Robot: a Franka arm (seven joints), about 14 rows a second.
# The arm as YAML. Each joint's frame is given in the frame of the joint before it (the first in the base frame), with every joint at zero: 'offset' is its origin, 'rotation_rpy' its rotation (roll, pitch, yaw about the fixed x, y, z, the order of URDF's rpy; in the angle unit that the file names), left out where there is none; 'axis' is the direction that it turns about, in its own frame. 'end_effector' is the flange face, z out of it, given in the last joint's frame.
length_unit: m
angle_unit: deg
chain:
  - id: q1
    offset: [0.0, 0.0, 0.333]
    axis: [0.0, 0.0, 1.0]
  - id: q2
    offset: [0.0, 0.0, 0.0]
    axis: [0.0, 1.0, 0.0]
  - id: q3
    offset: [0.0, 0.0, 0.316]
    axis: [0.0, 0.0, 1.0]
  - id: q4
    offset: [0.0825, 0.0, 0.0]
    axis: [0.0, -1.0, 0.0]
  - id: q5
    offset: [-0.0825, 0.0, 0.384]
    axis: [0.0, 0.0, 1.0]
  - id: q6
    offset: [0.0, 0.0, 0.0]
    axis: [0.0, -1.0, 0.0]
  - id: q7
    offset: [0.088, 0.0, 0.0]
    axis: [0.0, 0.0, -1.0]
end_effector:
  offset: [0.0, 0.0, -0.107]
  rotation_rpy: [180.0, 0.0, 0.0]
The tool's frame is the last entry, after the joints.
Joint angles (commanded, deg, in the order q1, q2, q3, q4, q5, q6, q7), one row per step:
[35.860 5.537 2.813 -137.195 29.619 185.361 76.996]
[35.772 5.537 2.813 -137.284 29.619 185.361 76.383]
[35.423 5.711 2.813 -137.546 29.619 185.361 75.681]
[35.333 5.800 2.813 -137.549 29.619 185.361 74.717]
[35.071 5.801 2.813 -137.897 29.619 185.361 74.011]
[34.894 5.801 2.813 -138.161 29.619 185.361 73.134]
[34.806 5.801 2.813 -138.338 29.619 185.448 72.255]
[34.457 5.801 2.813 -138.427 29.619 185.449 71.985]
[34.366 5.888 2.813 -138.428 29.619 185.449 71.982]
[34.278 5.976 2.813 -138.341 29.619 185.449 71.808]
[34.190 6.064 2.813 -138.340 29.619 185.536 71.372]
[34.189 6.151 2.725 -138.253 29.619 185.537 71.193]
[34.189 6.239 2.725 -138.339 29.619 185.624 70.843]
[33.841 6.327 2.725 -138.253 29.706 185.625 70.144]
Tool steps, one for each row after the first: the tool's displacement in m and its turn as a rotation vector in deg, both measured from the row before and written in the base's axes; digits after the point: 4 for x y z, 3 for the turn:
[0.0001 -0.0010 -0.0007 -0.391 -0.165 0.368]
[0.0008 -0.0035 -0.0036 -0.648 0.081 0.177]
[0.0005 -0.0007 -0.0009 -0.579 -0.286 0.633]
[-0.0001 -0.0031 -0.0026 -0.599 0.013 0.271]
[-0.0002 -0.0022 -0.0019 -0.637 -0.113 0.487]
[-0.0002 -0.0013 -0.0011 -0.565 -0.261 0.554]
[0.0014 -0.0030 -0.0006 -0.200 -0.028 -0.144]
[0.0005 -0.0007 -0.0008 -0.051 0.071 -0.089]
[0.0008 -0.0004 -0.0002 -0.092 -0.059 0.044]
[0.0005 -0.0007 -0.0006 -0.268 -0.164 0.218]
[0.0008 -0.0004 -0.0002 -0.102 -0.067 0.047]
[-0.0003 -0.0003 -0.0012 -0.274 -0.063 0.242]
[0.0021 -0.0026 -0.0002 -0.338 -0.212 0.113]

